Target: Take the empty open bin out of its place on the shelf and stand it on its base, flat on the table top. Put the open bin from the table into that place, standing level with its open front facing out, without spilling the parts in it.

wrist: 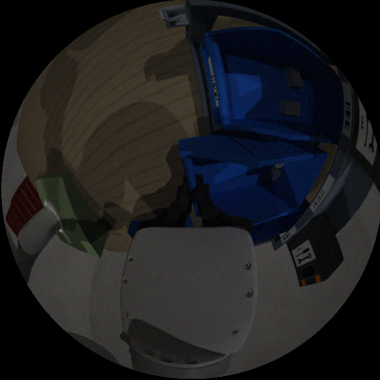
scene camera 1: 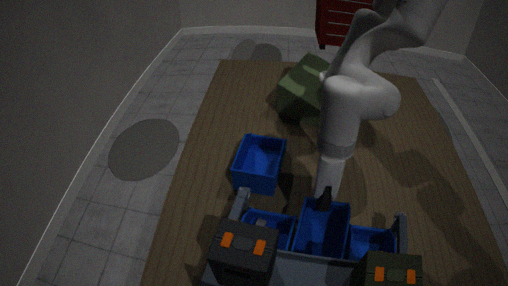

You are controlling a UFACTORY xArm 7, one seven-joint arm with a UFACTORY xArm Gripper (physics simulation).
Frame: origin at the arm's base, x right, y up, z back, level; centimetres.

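Seen in the pictures: gripper, fingertip midpoint: (scene camera 1: pixel 322 207).
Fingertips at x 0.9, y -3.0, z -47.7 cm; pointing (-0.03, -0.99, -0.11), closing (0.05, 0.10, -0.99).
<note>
Offsets run from my fingertips to a thing's middle. "*": to the spot under its first point. Level surfaces: height alone.
The empty blue bin @[dx +16.9, dy +0.2, dz +12.0 cm] (scene camera 1: pixel 259 160) stands upright on the table top @[dy -3.5 cm] (scene camera 1: pixel 200 165), left of the arm. My gripper (scene camera 1: pixel 324 199) (wrist: pixel 194 182) is shut on the front end of the other open blue bin @[dx -0.4, dy +1.7, dz -7.9 cm] (scene camera 1: pixel 321 232) (wrist: pixel 245 197). A small grey part shows inside that bin in the wrist view. The held bin is at the middle place of the grey shelf @[dy +6.7 cm] (scene camera 1: pixel 310 268), between two shelved blue bins. Its front end appears higher than its neighbours and sticks out past them, so it looks tilted. Whether its base touches the shelf is hidden.
A blue bin @[dx +11.0, dy +0.8, dz -12.1 cm] (scene camera 1: pixel 270 223) is close on the left, another @[dx -11.4, dy +0.8, dz -12.8 cm] (scene camera 1: pixel 370 240) (wrist: pixel 255 85) on the right. Shelf posts (scene camera 1: pixel 241 200) (scene camera 1: pixel 401 232) rise at both sides. A dark case @[dx +11.8, dy +12.7, dz -21.5 cm] (scene camera 1: pixel 244 247) and a green case @[* dx -11.3, dy +16.2, dz -21.1 cm] (scene camera 1: pixel 395 267) sit at the near side. A green block (scene camera 1: pixel 300 90) lies behind.
</note>
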